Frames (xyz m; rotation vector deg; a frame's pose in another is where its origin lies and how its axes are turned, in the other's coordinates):
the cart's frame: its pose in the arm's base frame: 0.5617 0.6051 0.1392 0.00 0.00 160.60
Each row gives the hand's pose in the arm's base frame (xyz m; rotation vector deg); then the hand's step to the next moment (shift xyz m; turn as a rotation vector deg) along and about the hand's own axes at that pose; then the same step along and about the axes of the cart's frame.
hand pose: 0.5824 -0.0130 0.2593 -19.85 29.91 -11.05
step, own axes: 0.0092 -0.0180 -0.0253 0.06 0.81 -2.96
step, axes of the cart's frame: -0.0021 0.0268 -0.0180 1.30 0.54 -2.73
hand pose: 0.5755 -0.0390 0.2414 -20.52 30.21 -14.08
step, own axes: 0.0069 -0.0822 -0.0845 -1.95 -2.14 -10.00
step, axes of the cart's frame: 0.0142 0.1106 -0.0387 5.48 6.18 -6.34
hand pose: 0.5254 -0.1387 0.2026 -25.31 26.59 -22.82
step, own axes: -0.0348 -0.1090 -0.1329 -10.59 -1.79 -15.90
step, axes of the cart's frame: 0.0788 0.1510 -0.0418 15.70 7.22 -8.34
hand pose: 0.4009 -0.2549 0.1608 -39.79 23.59 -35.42
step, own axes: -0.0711 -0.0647 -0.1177 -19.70 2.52 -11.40
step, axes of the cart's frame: 0.1179 0.0920 -0.0269 21.77 -1.87 -6.84
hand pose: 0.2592 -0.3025 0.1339 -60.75 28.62 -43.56
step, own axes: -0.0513 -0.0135 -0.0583 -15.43 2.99 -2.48
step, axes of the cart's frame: 0.0739 0.0249 -0.0116 13.89 -6.89 -3.59
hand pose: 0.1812 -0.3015 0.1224 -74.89 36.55 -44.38
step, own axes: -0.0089 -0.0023 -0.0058 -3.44 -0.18 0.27
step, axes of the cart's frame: 0.0108 0.0001 0.0012 2.73 -2.11 0.17
